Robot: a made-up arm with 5 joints.
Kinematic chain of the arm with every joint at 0, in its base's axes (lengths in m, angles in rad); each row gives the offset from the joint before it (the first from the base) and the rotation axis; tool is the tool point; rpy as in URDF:
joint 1: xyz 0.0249 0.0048 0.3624 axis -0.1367 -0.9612 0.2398
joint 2: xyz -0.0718 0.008 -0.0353 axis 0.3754 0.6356 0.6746
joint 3: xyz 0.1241 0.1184 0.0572 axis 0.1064 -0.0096 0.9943
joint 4: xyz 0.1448 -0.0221 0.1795 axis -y
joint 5: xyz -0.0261 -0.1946 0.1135 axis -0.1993 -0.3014 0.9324
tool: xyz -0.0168 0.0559 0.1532 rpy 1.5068 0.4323 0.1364
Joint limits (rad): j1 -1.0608..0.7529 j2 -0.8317..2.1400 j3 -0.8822..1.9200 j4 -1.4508..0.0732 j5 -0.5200..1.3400
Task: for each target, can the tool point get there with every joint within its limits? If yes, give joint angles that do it. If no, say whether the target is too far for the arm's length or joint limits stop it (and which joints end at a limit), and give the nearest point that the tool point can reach.
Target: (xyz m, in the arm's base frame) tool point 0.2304 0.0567 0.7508
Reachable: yes | joints 0.4569 0.9518 -0.2410 -0.0809 0.6653
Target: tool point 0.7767 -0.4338 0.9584
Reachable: no: too far | nearest point 0.4790 -0.1881 0.6983 | short by 0.465 m
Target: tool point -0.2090 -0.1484 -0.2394
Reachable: no: joint limits stop it (at a limit: joint 1, joint 3, joint 4, joint 5) | nearest point 0.0997 0.0123 -0.0658 | short by 0.389 m
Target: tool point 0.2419 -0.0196 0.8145
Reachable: yes | joints 0.5033 0.4789 -0.5381 -0.7046 -0.0979
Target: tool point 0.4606 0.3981 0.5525
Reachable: yes | joints -0.3873 1.4305 1.5274 -0.5570 0.1867
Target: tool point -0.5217 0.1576 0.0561
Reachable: no: joint limits stop it (at a limit: joint 1, joint 2, joint 3, joint 4, joint 5) | nearest point -0.4183 0.1942 0.3955 | short by 0.357 m
